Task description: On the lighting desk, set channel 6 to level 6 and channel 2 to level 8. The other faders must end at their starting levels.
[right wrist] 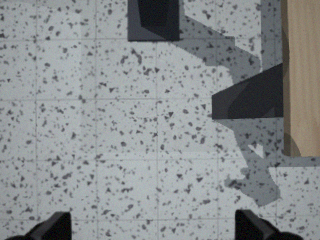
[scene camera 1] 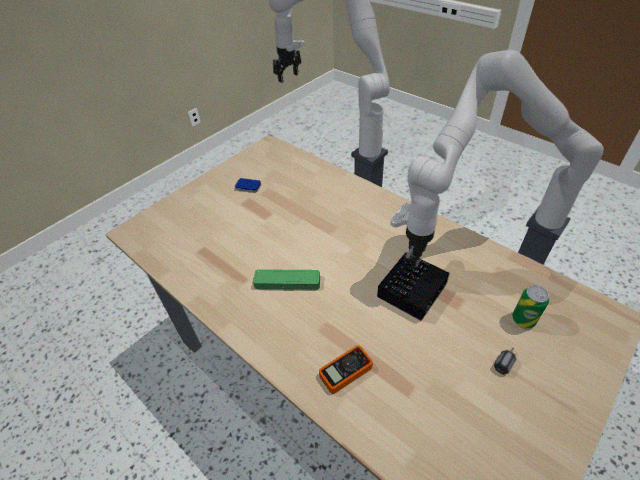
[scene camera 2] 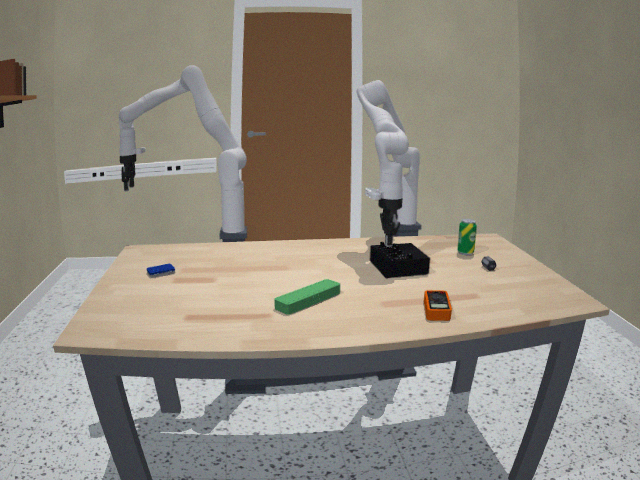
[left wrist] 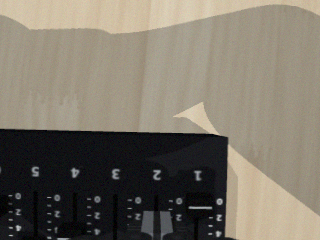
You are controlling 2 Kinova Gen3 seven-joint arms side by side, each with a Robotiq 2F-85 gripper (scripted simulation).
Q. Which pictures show the green box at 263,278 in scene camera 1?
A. Scene camera 1 and scene camera 2 only.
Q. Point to a green box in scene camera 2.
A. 289,303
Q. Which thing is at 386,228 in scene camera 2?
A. The left gripper.
